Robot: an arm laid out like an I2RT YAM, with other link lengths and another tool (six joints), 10 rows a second.
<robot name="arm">
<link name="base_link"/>
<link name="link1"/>
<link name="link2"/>
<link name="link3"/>
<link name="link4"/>
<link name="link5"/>
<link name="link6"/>
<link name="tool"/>
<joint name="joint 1" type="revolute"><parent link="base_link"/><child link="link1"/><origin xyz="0.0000 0.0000 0.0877"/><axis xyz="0 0 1"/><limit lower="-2.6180" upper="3.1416"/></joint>
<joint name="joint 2" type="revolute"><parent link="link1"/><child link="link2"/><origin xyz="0.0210 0.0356 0.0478"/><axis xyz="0 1 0"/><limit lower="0.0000" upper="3.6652"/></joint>
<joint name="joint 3" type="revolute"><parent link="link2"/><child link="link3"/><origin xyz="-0.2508 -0.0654 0.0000"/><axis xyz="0 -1 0"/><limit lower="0.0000" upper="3.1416"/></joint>
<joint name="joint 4" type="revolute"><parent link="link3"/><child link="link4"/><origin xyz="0.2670 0.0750 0.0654"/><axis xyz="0 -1 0"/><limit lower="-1.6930" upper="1.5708"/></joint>
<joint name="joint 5" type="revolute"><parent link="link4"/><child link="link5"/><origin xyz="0.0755 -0.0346 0.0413"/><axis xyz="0 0 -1"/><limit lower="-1.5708" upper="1.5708"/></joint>
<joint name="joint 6" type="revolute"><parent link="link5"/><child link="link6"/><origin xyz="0.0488 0.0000 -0.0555"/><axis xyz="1 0 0"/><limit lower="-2.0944" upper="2.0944"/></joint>
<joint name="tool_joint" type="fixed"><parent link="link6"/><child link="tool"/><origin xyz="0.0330 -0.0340 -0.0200" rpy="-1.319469 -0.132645 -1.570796"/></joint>
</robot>
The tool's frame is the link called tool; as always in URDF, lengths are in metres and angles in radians.
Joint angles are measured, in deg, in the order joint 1, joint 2, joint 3, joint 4, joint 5, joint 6. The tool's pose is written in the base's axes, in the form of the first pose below.
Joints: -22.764, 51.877, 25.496, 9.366, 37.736, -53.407
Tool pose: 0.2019 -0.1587 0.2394 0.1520 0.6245 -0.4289 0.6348
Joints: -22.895, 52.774, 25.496, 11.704, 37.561, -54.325
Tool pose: 0.2049 -0.1602 0.2409 0.1536 0.6210 -0.4231 0.6417
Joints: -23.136, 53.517, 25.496, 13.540, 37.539, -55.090
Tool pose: 0.2066 -0.1619 0.2420 0.1569 0.6178 -0.4195 0.6463
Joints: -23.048, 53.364, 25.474, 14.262, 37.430, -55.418
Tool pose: 0.2072 -0.1615 0.2441 0.1561 0.6152 -0.4162 0.6511
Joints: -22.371, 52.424, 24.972, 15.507, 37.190, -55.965
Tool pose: 0.2077 -0.1582 0.2473 0.1510 0.6113 -0.4074 0.6615
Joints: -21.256, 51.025, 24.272, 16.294, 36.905, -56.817
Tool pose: 0.2082 -0.1527 0.2502 0.1447 0.6115 -0.3947 0.6703
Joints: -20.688, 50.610, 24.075, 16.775, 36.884, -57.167
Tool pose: 0.2090 -0.1502 0.2517 0.1420 0.6110 -0.3892 0.6745
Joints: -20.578, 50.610, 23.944, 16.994, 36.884, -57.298
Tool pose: 0.2092 -0.1497 0.2514 0.1419 0.6115 -0.3879 0.6749
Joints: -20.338, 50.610, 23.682, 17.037, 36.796, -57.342
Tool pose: 0.2097 -0.1487 0.2497 0.1404 0.6141 -0.3862 0.6738
